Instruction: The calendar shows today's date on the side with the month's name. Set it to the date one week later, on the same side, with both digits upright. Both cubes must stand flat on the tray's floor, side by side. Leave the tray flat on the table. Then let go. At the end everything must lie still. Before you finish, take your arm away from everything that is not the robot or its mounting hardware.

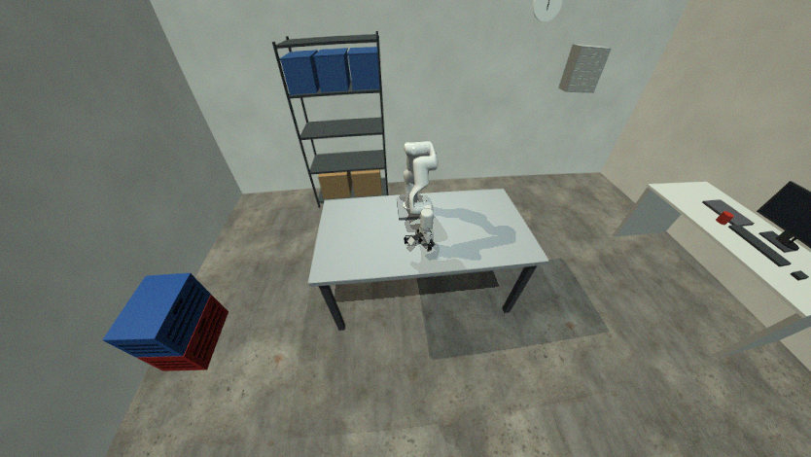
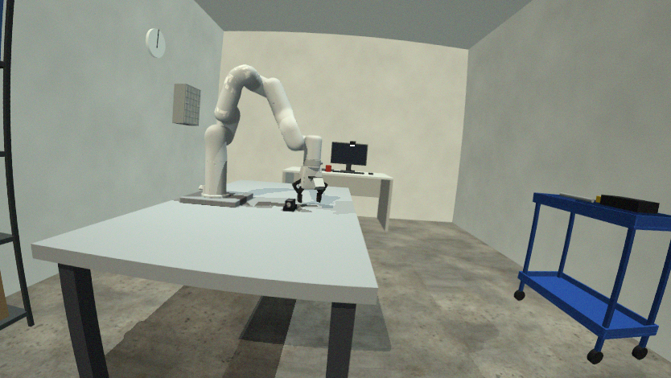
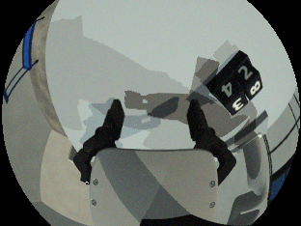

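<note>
My gripper is now 50 mm past the cube and 120 mm to the left of it.
</note>
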